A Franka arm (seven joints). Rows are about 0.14 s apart.
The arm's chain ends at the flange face. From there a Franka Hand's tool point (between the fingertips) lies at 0.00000 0.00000 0.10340 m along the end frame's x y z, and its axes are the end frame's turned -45 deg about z.
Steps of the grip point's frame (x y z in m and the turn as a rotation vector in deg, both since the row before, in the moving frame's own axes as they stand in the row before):
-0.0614 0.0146 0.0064 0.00 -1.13 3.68
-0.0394 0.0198 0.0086 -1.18 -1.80 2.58
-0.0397 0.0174 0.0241 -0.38 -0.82 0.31
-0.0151 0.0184 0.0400 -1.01 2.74 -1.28
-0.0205 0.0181 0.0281 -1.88 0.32 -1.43
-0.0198 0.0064 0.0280 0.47 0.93 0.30
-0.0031 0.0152 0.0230 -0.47 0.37 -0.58
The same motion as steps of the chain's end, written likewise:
-0.0316 0.0523 0.0064 -0.80 -0.80 3.68
-0.0130 0.0381 0.0087 -2.11 -0.44 2.58
-0.0152 0.0388 0.0241 -0.85 -0.31 0.31
-0.0024 0.0259 0.0401 1.22 2.65 -1.28
-0.0045 0.0253 0.0282 -1.10 1.56 -1.43
-0.0101 0.0203 0.0280 0.99 0.33 0.30
0.0075 0.0128 0.0230 -0.07 0.59 -0.58

